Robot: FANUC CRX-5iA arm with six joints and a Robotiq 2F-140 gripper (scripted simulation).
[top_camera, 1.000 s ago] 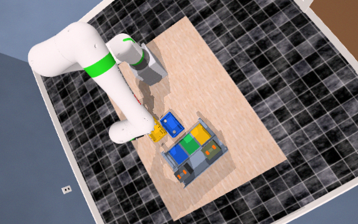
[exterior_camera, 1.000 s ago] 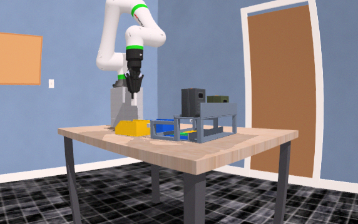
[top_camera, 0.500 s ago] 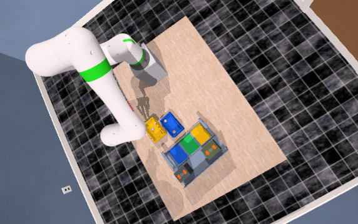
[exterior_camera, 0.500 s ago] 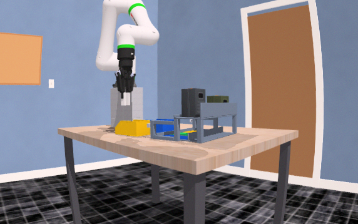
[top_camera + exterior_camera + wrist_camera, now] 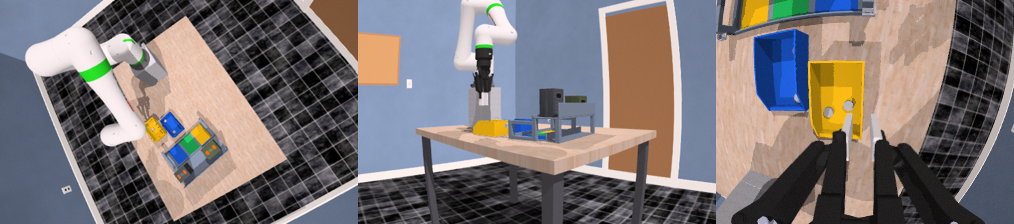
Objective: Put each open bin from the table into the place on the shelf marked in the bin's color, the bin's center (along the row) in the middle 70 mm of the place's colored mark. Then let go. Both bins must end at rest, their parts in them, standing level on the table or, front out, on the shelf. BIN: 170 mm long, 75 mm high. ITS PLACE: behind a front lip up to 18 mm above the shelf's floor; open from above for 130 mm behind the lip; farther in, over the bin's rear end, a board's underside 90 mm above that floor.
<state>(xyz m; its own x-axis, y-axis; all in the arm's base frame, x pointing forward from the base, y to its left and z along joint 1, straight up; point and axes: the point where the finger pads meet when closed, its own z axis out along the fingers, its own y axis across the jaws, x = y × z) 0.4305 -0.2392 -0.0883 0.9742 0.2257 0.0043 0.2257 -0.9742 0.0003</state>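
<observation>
My hand is 1 cm past the yellow bin, 5 cm to the right of it and 15 cm above it. Also, from my hand: dark box: 35 cm ahead, 14 cm to the left, 3 cm below; then blue bin: 2 cm ahead, 18 cm to the left, 15 cm below.
</observation>
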